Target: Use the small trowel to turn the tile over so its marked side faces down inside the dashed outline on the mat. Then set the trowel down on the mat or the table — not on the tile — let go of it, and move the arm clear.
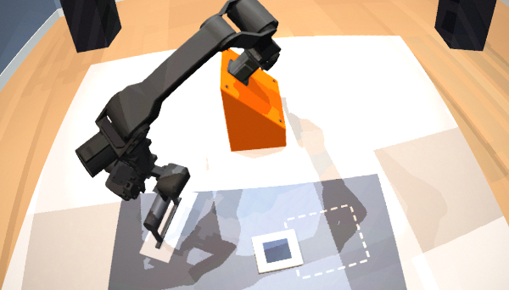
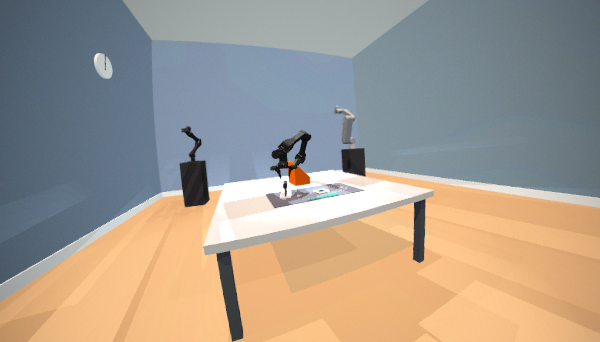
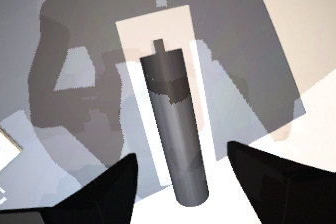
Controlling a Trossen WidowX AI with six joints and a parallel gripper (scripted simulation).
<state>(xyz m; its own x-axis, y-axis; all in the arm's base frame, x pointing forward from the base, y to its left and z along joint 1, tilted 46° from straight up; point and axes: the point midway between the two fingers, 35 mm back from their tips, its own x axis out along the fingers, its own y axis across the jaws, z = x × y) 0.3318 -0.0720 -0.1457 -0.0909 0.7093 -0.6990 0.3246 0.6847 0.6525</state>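
My gripper tip is 20 mm past the trowel and 70 mm above it. The rest, counted from my gripper tip: white tile (70 mm ahead, 250 mm to the left, 100 mm below); mat (60 mm ahead, 190 mm to the left, 130 mm below).
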